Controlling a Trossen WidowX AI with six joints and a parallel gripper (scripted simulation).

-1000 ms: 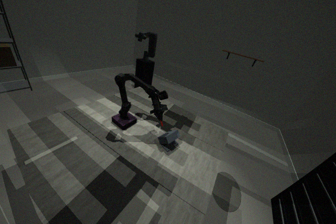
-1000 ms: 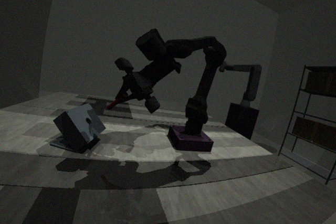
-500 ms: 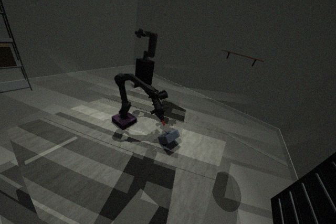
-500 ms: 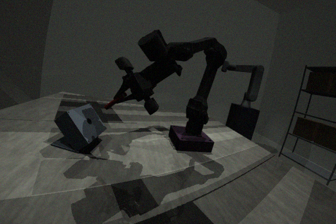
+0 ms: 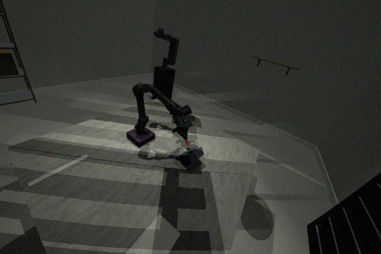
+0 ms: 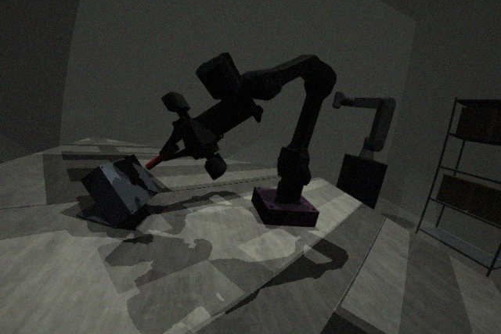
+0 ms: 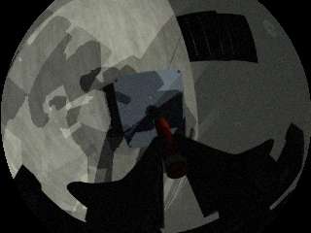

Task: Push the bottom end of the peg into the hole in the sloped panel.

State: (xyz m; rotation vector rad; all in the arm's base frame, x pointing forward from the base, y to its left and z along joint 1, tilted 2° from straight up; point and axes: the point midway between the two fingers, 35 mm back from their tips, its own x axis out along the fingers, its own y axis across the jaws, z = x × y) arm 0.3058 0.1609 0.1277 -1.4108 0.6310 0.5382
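Now: the sloped panel 80 mm ahead of my gripper tip and 80 mm below it. The rest, counted from my gripper tip: peg: 10 mm behind, 10 mm above.
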